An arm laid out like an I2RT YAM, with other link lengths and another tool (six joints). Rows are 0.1 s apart.
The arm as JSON. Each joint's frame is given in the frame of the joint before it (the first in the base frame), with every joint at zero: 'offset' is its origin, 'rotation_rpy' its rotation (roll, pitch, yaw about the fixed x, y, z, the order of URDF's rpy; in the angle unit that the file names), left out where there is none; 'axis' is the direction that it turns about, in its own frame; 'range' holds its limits. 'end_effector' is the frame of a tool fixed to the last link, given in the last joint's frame.
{
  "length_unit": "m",
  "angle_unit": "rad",
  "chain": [
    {
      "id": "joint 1",
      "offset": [
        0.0,
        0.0,
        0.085
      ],
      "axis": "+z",
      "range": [
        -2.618,
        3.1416
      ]
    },
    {
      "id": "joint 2",
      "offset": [
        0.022,
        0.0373,
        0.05
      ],
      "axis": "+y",
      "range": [
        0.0,
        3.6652
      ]
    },
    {
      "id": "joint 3",
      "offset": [
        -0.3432,
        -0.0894,
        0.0
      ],
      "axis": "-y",
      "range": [
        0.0,
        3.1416
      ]
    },
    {
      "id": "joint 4",
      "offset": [
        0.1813,
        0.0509,
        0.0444
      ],
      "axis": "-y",
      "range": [
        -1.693,
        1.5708
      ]
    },
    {
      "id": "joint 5",
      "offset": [
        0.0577,
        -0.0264,
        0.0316
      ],
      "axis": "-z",
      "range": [
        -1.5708,
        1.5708
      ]
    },
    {
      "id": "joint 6",
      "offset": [
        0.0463,
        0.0,
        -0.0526
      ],
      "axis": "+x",
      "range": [
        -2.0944,
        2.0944
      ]
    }
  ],
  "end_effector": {
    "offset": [
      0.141,
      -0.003,
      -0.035
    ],
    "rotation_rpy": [
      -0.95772,
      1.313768,
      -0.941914
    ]
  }
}
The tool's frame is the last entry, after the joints.
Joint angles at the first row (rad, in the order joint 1, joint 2, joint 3, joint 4, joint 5, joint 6):
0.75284, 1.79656, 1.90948, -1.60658, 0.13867, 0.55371
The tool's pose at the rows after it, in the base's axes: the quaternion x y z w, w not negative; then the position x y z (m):
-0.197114, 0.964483, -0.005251, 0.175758, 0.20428, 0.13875, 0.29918
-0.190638, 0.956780, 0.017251, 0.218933, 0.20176, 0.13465, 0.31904
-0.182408, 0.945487, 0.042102, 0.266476, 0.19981, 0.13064, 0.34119
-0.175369, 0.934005, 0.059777, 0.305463, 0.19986, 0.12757, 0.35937
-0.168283, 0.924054, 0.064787, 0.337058, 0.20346, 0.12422, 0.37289
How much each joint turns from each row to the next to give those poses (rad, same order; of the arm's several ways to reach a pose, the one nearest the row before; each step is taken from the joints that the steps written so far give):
0.00002, -0.03205, 0.04538, 0.00076, 0.00343, 0.00040
0.00038, -0.06181, 0.03775, -0.00037, 0.00725, 0.00000
-0.00003, -0.05947, 0.05120, -0.00005, 0.00839, -0.00041
0.00001, -0.03895, 0.05026, 0.00006, 0.01182, -0.00190
0.00002, -0.01906, 0.04470, -0.00005, 0.02596, -0.00188

